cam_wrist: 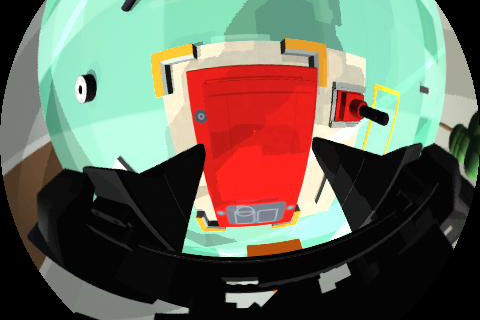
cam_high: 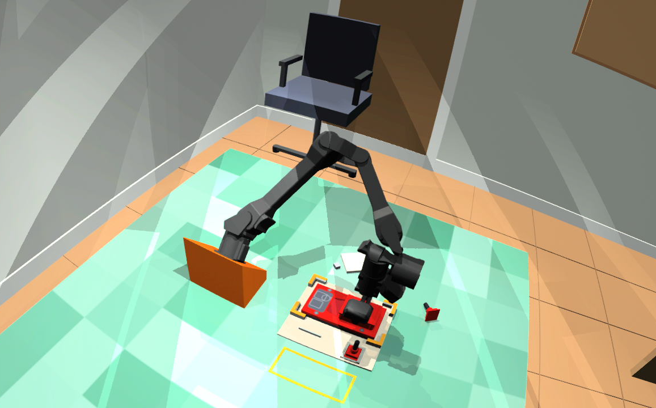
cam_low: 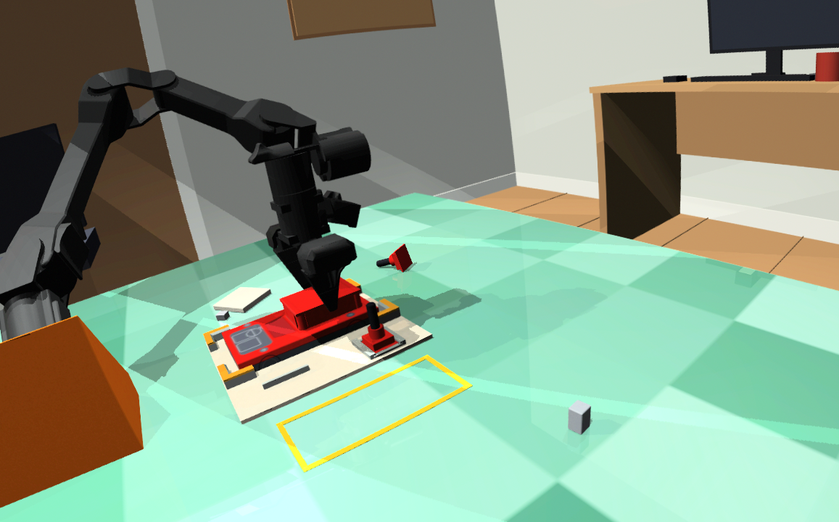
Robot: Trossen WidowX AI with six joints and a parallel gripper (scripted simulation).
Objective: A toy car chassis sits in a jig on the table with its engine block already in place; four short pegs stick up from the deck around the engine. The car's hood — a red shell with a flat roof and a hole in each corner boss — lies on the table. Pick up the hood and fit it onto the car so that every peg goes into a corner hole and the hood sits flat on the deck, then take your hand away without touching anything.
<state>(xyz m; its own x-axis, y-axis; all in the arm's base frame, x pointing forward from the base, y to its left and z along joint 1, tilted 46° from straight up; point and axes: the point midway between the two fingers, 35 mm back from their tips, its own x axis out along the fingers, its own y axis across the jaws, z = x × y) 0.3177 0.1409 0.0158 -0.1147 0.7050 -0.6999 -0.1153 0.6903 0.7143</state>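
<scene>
My gripper tip is right at the red hood. Also, from my gripper tip: thin white bar 41 cm to the right, 6 cm behind, 3 cm below; white plate 19 cm to the left, 10 cm behind, 4 cm below; grey engine block 2 cm below, 1 cm to the left.
</scene>
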